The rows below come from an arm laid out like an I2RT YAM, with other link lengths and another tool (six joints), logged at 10 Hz.
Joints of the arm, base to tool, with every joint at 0 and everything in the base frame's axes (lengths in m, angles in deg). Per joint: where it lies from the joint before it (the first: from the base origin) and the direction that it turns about. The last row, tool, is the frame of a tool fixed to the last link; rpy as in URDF.
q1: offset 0 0 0.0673 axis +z
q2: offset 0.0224 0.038 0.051 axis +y
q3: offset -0.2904 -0.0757 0 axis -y
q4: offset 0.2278 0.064 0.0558 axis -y
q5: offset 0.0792 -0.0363 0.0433 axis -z
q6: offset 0.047 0 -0.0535 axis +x
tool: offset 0.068 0.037 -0.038 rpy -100.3 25.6 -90
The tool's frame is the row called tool.
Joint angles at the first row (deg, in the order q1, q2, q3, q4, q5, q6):
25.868, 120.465, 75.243, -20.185, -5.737, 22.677
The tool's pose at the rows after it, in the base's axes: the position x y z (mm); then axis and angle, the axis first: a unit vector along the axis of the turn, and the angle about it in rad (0 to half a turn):
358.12, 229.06, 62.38, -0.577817, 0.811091, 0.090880, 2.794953
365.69, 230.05, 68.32, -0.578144, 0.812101, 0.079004, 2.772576
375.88, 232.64, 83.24, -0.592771, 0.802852, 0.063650, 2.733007
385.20, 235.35, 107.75, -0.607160, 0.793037, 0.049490, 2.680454
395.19, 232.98, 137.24, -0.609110, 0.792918, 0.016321, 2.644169
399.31, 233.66, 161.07, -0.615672, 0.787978, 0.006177, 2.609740
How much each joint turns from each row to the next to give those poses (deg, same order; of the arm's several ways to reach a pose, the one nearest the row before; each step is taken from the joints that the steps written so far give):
0.000, -0.022, 0.021, 0.612, 0.087, -0.044
-0.022, -0.197, 1.269, -0.023, 1.136, -0.153
0.022, -0.721, 2.579, -0.743, 0.788, -1.989
-0.001, -1.727, 2.972, -1.398, 0.436, -1.880
0.001, -2.077, 4.064, -3.431, 3.039, -1.114
-0.001, -1.465, 3.081, -2.338, 0.371, -0.984

